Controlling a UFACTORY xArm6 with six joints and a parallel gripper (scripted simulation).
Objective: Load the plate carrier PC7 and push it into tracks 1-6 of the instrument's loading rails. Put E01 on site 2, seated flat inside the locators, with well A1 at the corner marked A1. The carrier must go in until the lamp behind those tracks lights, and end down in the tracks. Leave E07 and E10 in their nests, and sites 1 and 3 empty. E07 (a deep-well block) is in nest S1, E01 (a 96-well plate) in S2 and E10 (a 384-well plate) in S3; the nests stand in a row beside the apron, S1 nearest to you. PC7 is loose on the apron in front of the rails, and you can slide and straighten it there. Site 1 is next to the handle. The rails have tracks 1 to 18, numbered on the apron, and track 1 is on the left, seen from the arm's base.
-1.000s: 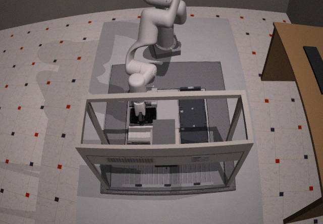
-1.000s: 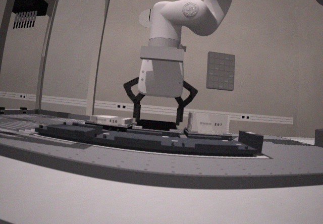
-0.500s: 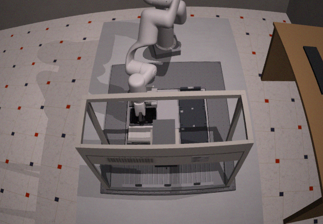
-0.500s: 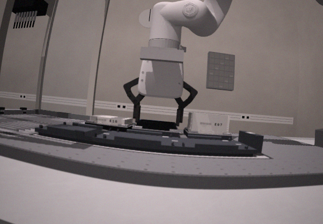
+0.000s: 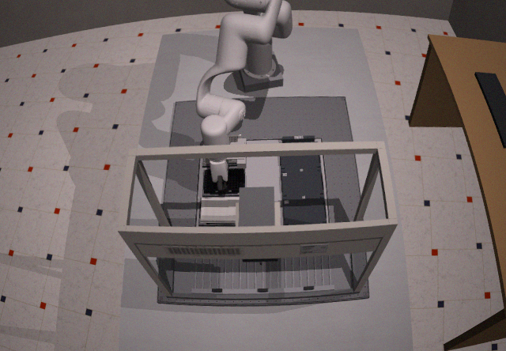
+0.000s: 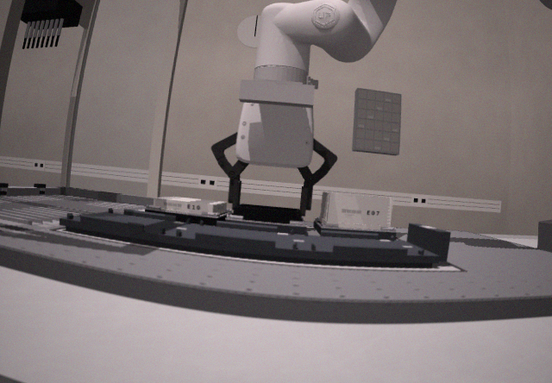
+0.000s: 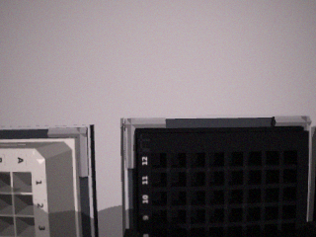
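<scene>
Now: the well plate E01 10 mm below my hand. From my hand the other things lie so: nest S2 (20 mm below); then plate carrier PC7 (30 mm ahead, 250 mm to the left, 10 mm below); then pipetting head (360 mm ahead, 80 mm to the left, 250 mm above).
</scene>
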